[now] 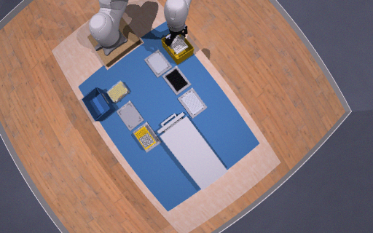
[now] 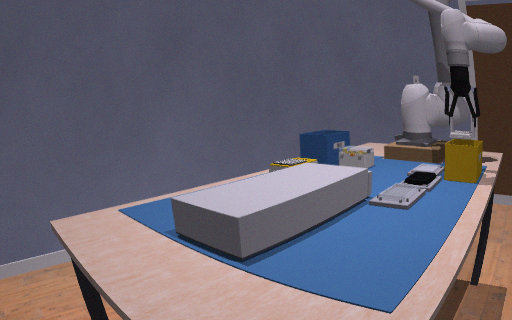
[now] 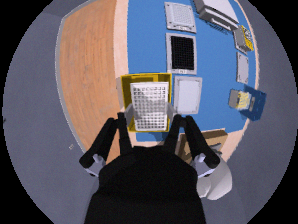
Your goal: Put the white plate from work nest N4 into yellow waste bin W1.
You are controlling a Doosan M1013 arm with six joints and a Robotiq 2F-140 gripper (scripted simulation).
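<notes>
Right now the yellow bin is 1 cm to the left of my hand and 13 cm below it. From my hand the other things lie so: black plate (17 cm ahead, 12 cm to the right, 15 cm below); then white plate (2 cm below); then grey nest (18 cm ahead, 51 cm to the right, 16 cm below).
</notes>
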